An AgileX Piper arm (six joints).
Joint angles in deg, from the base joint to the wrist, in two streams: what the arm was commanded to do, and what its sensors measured. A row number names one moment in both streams.
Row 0, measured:
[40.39, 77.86, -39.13, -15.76, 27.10, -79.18]
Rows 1 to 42, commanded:
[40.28, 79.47, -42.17, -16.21, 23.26, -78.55]
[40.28, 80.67, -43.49, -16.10, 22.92, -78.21]
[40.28, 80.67, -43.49, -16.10, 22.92, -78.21]
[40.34, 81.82, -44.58, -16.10, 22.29, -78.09]
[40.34, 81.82, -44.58, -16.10, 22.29, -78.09]
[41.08, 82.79, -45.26, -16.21, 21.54, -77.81]
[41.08, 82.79, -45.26, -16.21, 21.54, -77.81]
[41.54, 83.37, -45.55, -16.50, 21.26, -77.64]
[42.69, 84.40, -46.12, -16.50, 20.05, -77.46]
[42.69, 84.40, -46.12, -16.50, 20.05, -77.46]
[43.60, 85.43, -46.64, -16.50, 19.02, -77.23]
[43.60, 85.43, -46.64, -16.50, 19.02, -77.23]
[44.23, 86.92, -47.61, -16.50, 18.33, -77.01]
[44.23, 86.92, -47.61, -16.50, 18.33, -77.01]
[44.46, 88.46, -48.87, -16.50, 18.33, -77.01]
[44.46, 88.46, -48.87, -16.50, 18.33, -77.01]
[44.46, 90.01, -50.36, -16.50, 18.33, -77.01]
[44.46, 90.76, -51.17, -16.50, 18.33, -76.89]
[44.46, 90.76, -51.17, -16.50, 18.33, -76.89]
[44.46, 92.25, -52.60, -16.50, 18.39, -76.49]
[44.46, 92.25, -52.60, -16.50, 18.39, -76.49]
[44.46, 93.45, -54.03, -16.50, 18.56, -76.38]
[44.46, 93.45, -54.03, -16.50, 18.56, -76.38]
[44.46, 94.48, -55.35, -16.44, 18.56, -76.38]
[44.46, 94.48, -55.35, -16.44, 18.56, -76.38]
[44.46, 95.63, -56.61, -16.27, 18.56, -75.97]
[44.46, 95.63, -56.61, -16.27, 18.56, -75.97]
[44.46, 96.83, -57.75, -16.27, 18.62, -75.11]
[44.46, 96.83, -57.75, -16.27, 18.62, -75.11]
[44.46, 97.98, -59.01, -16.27, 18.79, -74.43]
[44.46, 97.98, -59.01, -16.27, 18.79, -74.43]
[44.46, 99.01, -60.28, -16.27, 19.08, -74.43]
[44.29, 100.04, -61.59, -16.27, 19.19, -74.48]
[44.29, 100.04, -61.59, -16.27, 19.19, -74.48]
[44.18, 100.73, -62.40, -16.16, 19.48, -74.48]
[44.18, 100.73, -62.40, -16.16, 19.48, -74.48]
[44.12, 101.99, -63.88, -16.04, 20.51, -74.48]
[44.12, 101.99, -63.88, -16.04, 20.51, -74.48]
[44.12, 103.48, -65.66, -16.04, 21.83, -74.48]
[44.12, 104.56, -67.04, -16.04, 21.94, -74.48]
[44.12, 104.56, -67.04, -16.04, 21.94, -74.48]
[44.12, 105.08, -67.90, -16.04, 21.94, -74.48]
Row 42, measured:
[44.35, 104.39, -65.32, -15.70, 24.24, -75.00]
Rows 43 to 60, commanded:
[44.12, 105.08, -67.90, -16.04, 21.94, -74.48]
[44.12, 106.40, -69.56, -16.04, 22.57, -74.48]
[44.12, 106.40, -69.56, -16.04, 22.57, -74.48]
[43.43, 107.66, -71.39, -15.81, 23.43, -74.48]
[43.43, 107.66, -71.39, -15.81, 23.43, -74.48]
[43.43, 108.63, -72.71, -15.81, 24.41, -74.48]
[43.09, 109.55, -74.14, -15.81, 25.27, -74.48]
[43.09, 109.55, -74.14, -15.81, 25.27, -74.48]
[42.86, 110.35, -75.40, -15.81, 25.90, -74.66]
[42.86, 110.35, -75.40, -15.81, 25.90, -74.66]
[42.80, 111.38, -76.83, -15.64, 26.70, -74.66]
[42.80, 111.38, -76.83, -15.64, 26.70, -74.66]
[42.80, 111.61, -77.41, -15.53, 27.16, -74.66]
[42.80, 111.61, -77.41, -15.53, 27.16, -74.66]
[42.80, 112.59, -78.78, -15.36, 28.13, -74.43]
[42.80, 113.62, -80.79, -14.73, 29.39, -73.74]
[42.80, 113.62, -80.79, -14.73, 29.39, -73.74]
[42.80, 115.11, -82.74, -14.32, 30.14, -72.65]
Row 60, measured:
[43.20, 114.36, -79.64, -14.67, 31.51, -74.54]
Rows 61 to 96, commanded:
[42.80, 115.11, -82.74, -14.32, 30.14, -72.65]
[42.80, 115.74, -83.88, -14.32, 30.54, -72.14]
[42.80, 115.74, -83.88, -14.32, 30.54, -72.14]
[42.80, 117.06, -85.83, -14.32, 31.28, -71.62]
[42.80, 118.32, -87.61, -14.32, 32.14, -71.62]
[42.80, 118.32, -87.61, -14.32, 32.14, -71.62]
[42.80, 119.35, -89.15, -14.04, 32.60, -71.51]
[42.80, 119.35, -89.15, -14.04, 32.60, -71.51]
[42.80, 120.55, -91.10, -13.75, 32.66, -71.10]
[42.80, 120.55, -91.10, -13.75, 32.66, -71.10]
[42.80, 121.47, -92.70, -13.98, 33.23, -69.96]
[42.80, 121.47, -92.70, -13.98, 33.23, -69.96]
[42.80, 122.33, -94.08, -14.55, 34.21, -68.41]
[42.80, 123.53, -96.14, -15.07, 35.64, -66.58]
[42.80, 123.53, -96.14, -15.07, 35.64, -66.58]
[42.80, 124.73, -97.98, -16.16, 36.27, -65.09]
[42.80, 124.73, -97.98, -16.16, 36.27, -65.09]
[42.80, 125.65, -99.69, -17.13, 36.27, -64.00]
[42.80, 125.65, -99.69, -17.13, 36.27, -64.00]
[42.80, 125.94, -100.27, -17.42, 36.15, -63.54]
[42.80, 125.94, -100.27, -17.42, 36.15, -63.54]
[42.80, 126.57, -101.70, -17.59, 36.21, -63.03]
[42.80, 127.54, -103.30, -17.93, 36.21, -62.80]
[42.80, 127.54, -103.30, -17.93, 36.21, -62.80]
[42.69, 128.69, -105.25, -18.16, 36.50, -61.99]
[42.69, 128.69, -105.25, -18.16, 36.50, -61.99]
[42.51, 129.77, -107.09, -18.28, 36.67, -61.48]
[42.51, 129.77, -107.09, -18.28, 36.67, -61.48]
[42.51, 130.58, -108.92, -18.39, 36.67, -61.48]
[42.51, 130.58, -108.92, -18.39, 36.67, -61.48]
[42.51, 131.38, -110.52, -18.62, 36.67, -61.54]
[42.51, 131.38, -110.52, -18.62, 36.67, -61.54]
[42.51, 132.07, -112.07, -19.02, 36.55, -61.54]
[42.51, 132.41, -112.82, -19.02, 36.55, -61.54]
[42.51, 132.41, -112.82, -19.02, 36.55, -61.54]
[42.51, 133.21, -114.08, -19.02, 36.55, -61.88]
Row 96, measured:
[42.63, 133.50, -112.24, -17.36, 39.59, -61.59]
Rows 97 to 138, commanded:
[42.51, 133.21, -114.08, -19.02, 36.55, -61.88]
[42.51, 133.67, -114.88, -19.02, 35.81, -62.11]
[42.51, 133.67, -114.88, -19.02, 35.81, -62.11]
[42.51, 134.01, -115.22, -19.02, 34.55, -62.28]
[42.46, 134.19, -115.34, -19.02, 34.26, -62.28]
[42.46, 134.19, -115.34, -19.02, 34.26, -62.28]
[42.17, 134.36, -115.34, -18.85, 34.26, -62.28]
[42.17, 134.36, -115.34, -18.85, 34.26, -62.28]
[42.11, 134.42, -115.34, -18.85, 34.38, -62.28]
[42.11, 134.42, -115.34, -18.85, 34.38, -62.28]
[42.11, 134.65, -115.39, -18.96, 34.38, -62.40]
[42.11, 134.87, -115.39, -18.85, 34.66, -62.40]
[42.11, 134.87, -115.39, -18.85, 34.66, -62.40]
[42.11, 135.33, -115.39, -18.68, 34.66, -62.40]
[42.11, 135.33, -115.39, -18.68, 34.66, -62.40]
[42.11, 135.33, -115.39, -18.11, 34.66, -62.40]
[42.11, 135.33, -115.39, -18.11, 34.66, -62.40]
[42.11, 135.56, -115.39, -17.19, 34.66, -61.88]
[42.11, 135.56, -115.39, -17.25, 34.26, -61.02]
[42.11, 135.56, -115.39, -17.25, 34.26, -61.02]
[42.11, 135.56, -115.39, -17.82, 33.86, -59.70]
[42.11, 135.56, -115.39, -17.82, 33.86, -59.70]
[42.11, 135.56, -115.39, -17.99, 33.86, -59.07]
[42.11, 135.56, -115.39, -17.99, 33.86, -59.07]
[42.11, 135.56, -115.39, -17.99, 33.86, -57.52]
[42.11, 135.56, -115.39, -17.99, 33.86, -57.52]
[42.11, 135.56, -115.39, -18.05, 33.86, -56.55]
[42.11, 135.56, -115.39, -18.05, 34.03, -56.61]
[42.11, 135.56, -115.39, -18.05, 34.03, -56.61]
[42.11, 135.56, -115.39, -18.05, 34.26, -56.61]
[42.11, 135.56, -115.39, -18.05, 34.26, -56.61]
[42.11, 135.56, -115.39, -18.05, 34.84, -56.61]
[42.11, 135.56, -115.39, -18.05, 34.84, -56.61]
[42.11, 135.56, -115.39, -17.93, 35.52, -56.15]
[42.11, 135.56, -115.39, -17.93, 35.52, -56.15]
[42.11, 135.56, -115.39, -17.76, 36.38, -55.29]
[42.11, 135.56, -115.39, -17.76, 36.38, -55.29]
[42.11, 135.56, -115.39, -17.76, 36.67, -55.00]
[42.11, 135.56, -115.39, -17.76, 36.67, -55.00]
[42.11, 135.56, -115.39, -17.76, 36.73, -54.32]
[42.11, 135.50, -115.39, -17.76, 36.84, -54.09]
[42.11, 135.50, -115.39, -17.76, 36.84, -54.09]
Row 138, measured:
[42.51, 136.25, -115.05, -17.70, 36.44, -55.12]
